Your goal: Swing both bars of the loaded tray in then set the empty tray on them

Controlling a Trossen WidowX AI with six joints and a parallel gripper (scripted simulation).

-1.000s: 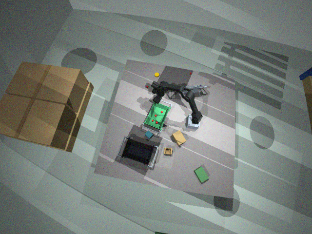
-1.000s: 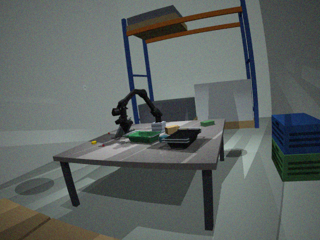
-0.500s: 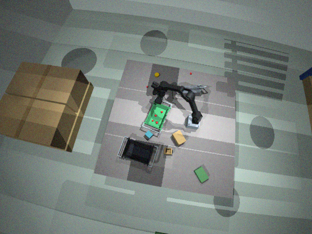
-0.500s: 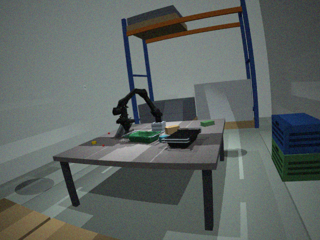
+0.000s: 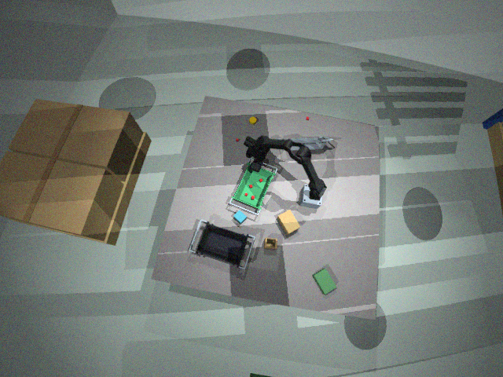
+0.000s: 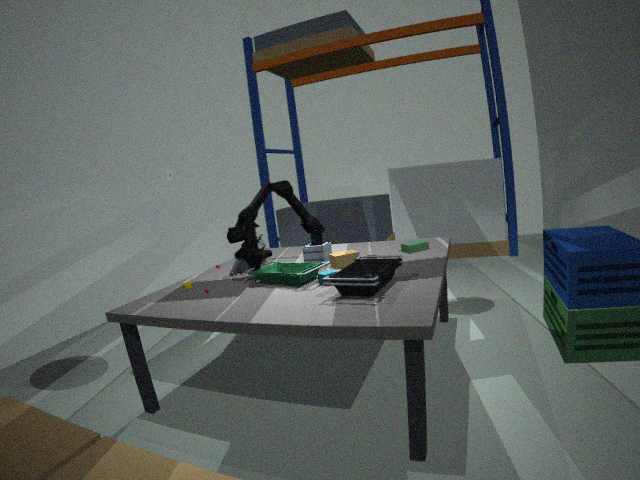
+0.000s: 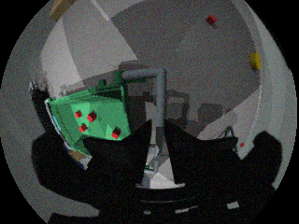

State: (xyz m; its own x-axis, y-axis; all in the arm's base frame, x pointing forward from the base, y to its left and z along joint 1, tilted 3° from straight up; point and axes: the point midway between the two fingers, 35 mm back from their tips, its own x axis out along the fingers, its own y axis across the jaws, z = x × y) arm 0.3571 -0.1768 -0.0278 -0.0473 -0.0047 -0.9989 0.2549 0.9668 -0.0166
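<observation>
Right now my gripper tip is 7 cm short of the teal block, 36 cm to the right of it and 2 cm above it. Also, from my gripper tip: yellow piece: 9 cm ahead, 34 cm to the right, 3 cm below; grey tray: 27 cm behind, 20 cm to the right, 4 cm above; red block: 17 cm ahead, 17 cm to the right, 3 cm below.
</observation>
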